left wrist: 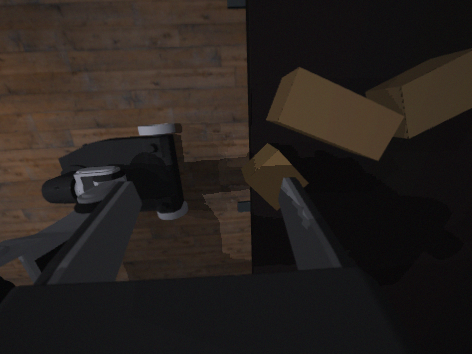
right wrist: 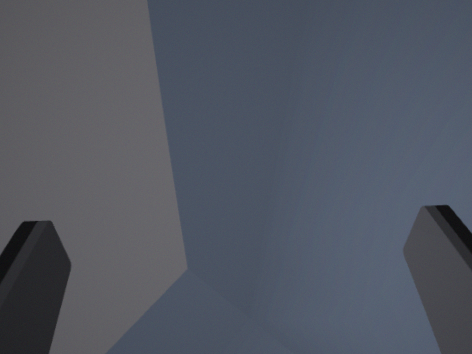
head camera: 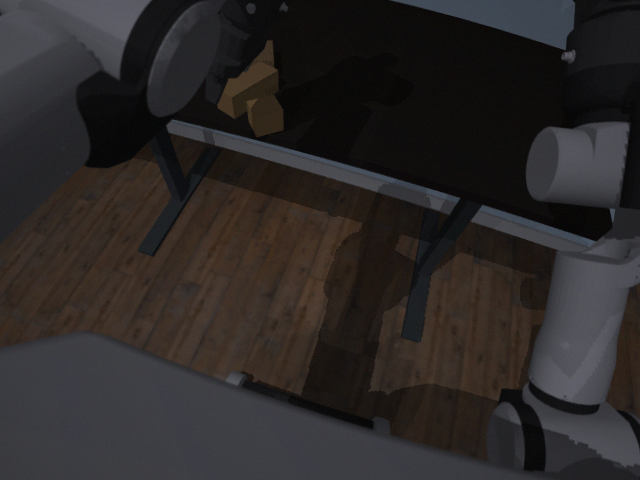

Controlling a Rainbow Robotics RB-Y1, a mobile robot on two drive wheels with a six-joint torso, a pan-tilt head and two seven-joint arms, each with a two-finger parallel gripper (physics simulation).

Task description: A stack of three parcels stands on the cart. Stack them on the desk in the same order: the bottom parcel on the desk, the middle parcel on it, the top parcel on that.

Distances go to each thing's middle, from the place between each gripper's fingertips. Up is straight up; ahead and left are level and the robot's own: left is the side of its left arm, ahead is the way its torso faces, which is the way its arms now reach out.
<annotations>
My left gripper is now 11 cm above the brown parcel (head camera: 265, 115), 7 cm short of it and 3 cm to the left of it.
I see my right gripper 430 mm above the brown parcel, 380 mm to the right of it and 50 mm short of it.
</annotations>
